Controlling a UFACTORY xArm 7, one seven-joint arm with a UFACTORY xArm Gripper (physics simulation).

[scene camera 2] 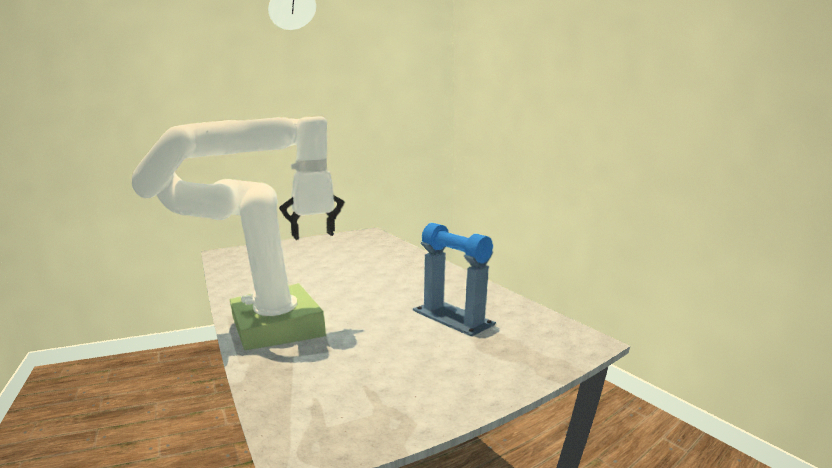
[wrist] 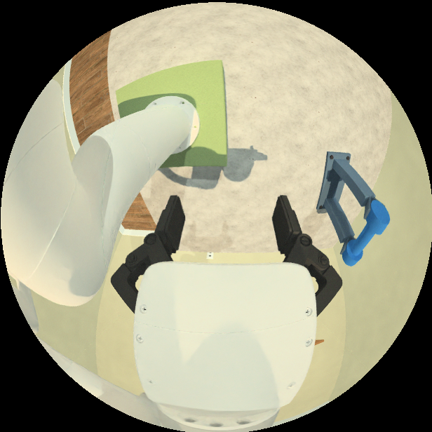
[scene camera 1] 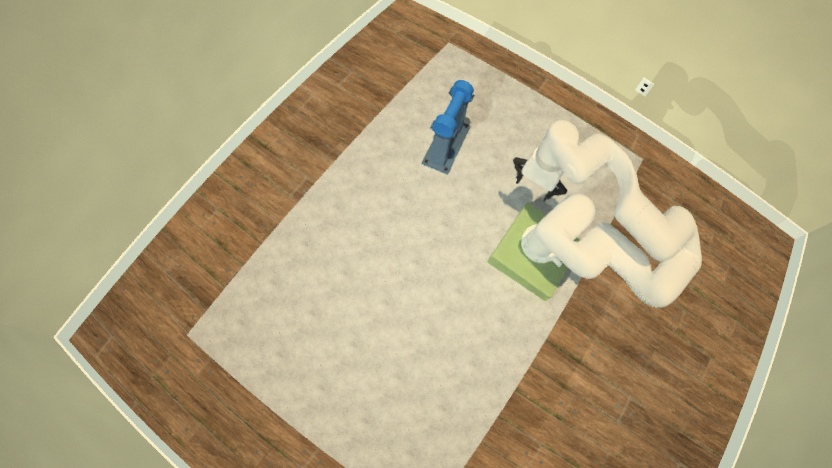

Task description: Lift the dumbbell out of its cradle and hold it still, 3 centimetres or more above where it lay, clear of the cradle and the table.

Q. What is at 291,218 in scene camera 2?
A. My gripper.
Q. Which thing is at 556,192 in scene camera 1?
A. My gripper.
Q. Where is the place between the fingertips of my gripper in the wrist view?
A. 228,205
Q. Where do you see a blue dumbbell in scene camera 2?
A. At 480,247
